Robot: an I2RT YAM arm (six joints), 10 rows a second.
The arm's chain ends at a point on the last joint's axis. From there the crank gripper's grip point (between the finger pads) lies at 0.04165 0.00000 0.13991 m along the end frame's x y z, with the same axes.
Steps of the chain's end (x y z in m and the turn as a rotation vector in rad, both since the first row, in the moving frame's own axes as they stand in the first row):
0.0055 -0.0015 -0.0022 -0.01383 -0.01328 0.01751
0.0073 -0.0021 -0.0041 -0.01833 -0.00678 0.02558
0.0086 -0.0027 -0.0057 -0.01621 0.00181 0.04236
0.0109 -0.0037 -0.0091 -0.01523 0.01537 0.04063
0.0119 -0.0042 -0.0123 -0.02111 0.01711 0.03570
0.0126 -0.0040 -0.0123 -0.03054 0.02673 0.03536
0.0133 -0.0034 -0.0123 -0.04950 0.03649 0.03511
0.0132 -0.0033 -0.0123 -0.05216 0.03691 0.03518
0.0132 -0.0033 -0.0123 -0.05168 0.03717 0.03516
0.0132 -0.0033 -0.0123 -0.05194 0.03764 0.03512
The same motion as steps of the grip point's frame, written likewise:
0.0036 0.0012 -0.0017 -0.01383 -0.01328 0.01751
0.0063 0.0015 -0.0039 -0.01833 -0.00678 0.02558
0.0088 0.0013 -0.0058 -0.01621 0.00181 0.04236
0.0130 0.0002 -0.0098 -0.01523 0.01537 0.04063
0.0142 0.0003 -0.0131 -0.02111 0.01711 0.03570
0.0162 0.0018 -0.0136 -0.03054 0.02673 0.03536
0.0182 0.0050 -0.0141 -0.04950 0.03649 0.03511
0.0182 0.0055 -0.0142 -0.05216 0.03691 0.03518
0.0182 0.0054 -0.0142 -0.05168 0.03717 0.03516
0.0183 0.0055 -0.0142 -0.05194 0.03764 0.03512

